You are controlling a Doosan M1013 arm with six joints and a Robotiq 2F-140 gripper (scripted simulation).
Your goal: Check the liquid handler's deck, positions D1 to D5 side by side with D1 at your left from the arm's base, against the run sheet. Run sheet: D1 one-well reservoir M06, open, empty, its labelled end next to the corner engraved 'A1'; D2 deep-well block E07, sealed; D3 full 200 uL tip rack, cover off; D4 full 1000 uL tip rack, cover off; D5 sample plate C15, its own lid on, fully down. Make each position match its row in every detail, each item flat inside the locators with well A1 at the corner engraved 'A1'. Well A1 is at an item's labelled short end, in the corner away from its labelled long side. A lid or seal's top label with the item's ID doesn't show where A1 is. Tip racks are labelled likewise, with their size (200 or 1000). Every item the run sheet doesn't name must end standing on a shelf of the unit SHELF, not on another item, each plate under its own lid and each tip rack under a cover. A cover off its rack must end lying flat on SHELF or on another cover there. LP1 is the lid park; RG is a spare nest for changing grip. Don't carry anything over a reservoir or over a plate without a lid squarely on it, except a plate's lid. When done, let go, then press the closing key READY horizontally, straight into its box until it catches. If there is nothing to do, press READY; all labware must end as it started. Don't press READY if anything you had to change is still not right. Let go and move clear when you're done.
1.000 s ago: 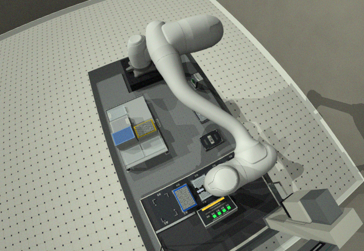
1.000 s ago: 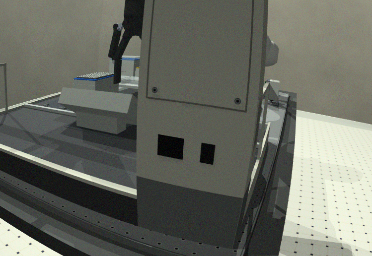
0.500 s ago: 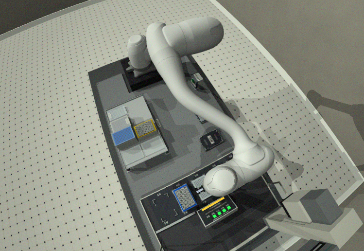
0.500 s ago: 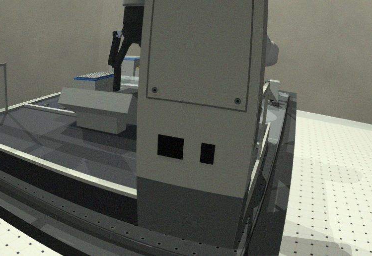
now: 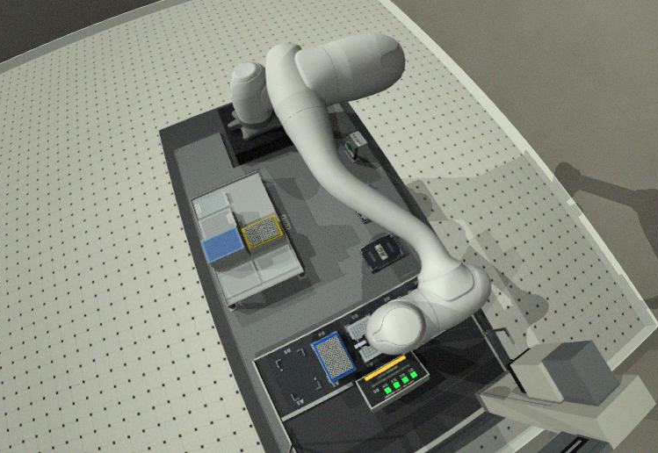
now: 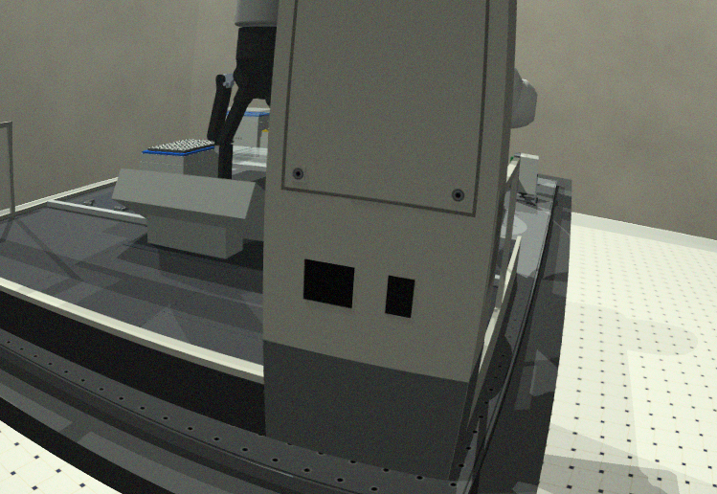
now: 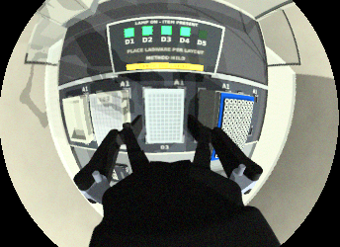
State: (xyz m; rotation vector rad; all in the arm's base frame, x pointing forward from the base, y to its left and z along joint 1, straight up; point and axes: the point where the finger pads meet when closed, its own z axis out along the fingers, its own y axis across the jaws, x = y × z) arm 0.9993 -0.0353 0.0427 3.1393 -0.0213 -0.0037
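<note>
Now: the white well plate 50 mm below my hand. The rest, counted from my hand: one-well reservoir (250 mm to the left, 50 mm below); sealed deep-well block (120 mm to the left, 40 mm below); blue-rimmed tip rack (10 mm ahead, 120 mm to the right, 10 mm above).
</note>
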